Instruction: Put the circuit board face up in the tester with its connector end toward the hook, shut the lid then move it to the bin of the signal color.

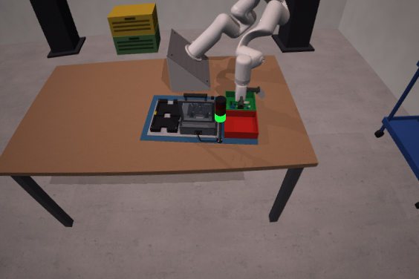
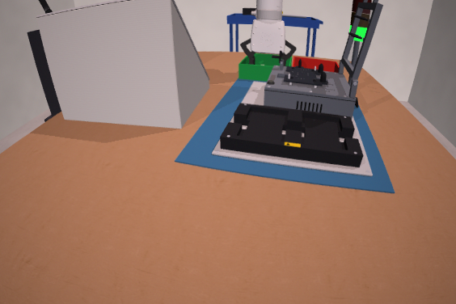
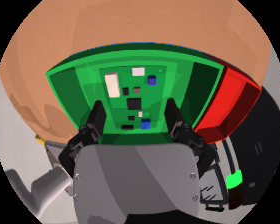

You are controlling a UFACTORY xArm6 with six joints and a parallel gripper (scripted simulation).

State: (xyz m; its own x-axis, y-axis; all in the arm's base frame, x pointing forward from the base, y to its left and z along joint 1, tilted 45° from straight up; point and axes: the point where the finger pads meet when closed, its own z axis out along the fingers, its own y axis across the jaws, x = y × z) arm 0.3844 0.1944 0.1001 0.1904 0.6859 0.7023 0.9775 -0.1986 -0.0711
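Now: hand right at the green bin. From my hand the other things lie so: latch hook (2 cm ahead, 15 cm to the right, 7 cm above); green circuit board (1 cm below); red bin (15 cm ahead, 3 cm to the right).
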